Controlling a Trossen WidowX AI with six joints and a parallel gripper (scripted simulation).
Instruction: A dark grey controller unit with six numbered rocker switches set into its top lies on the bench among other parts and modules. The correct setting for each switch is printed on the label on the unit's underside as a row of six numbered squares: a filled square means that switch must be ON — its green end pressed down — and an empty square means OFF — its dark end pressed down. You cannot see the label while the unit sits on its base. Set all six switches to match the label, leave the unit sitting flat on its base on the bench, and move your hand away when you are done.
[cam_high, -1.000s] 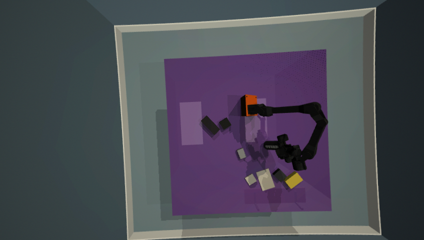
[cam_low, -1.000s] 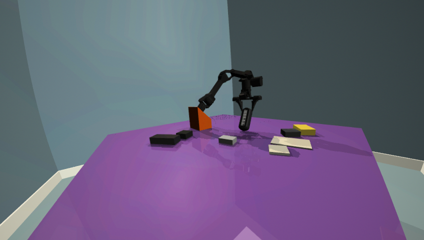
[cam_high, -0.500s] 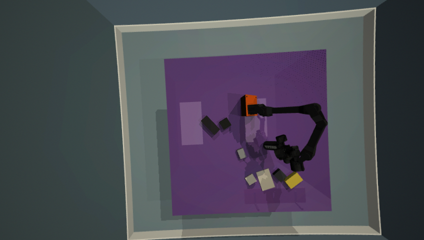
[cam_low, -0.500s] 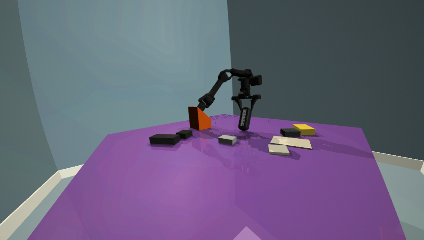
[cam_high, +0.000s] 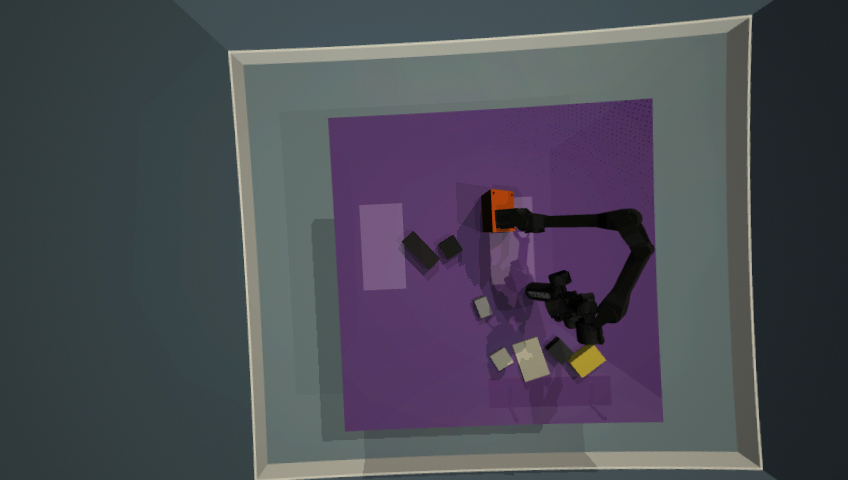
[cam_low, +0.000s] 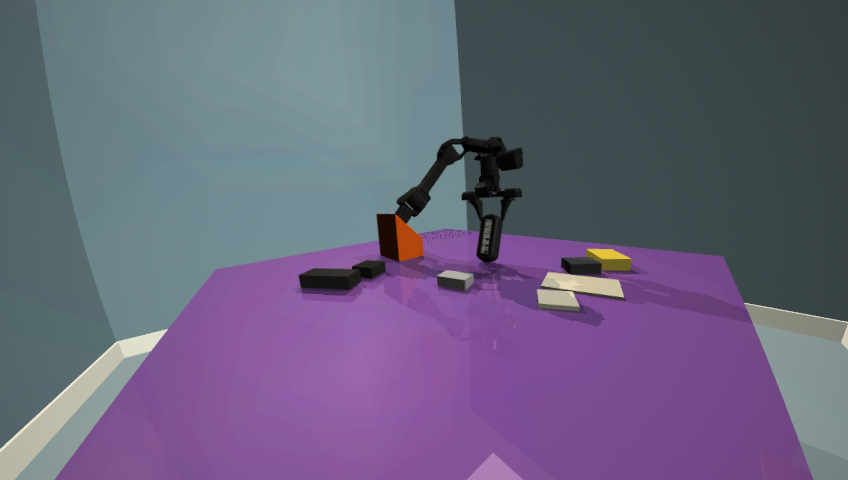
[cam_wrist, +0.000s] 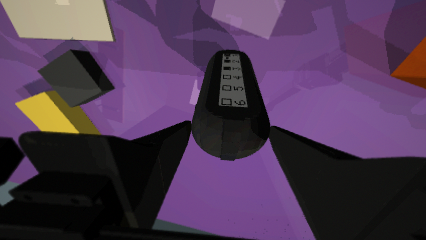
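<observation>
The light grey block is 240 mm to the right of my gripper tip, 120 mm below it and 60 mm ahead of it. From my gripper tip the other things lie so: dark block (260 mm ahead, 120 mm below, 40 mm to the left); then yellow block (310 mm ahead, 140 mm to the left, 120 mm below).
</observation>
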